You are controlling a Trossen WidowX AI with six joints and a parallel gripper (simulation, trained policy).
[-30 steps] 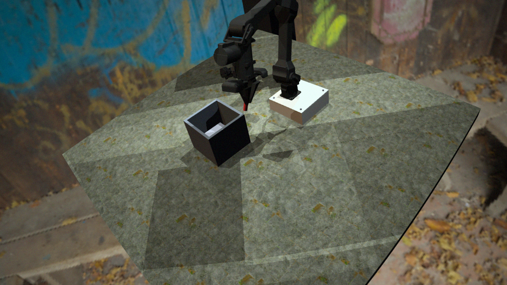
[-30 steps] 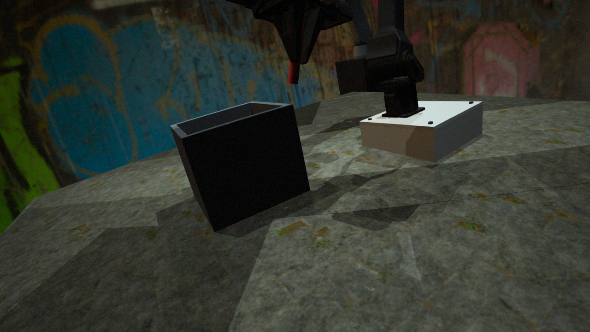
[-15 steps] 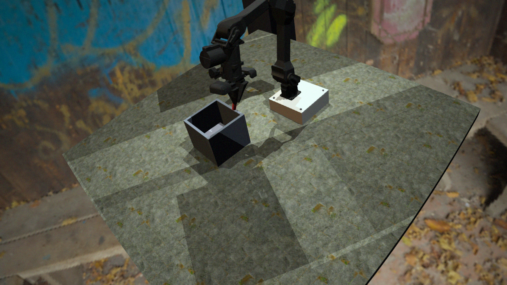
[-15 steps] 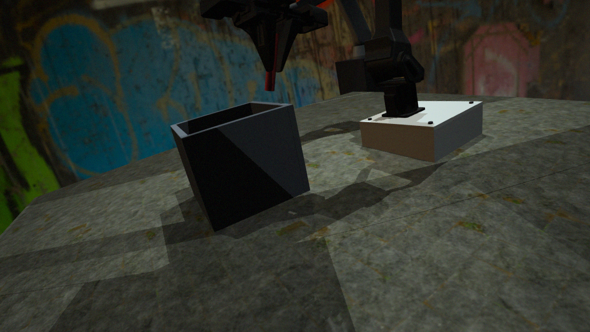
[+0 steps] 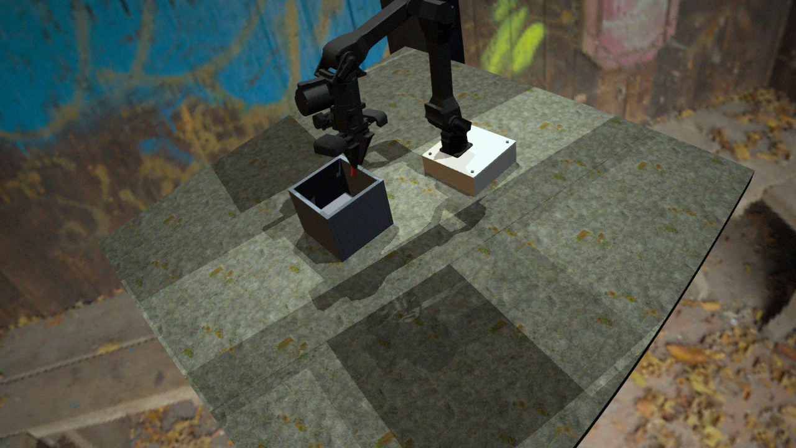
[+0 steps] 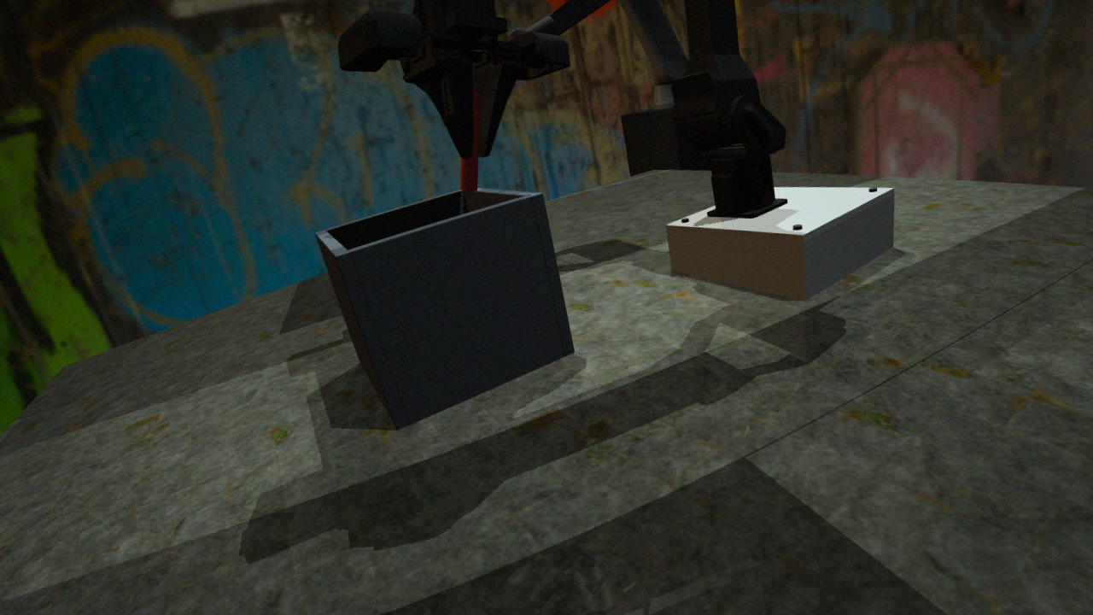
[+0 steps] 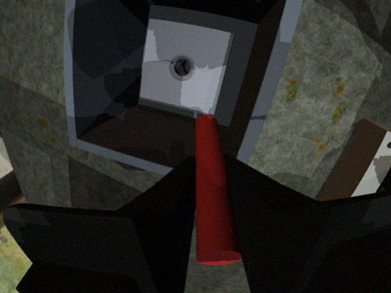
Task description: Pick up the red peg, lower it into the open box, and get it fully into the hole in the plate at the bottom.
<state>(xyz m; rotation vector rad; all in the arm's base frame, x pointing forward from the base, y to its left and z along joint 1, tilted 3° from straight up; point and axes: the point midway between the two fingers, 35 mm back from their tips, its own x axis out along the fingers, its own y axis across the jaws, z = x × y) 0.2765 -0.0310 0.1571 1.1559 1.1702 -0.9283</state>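
My gripper tip is 130 mm above the grey plate, 50 mm short of it and 40 mm to the left of it. From my gripper tip the other things lie so: red peg 10 mm to the right, 10 mm above.
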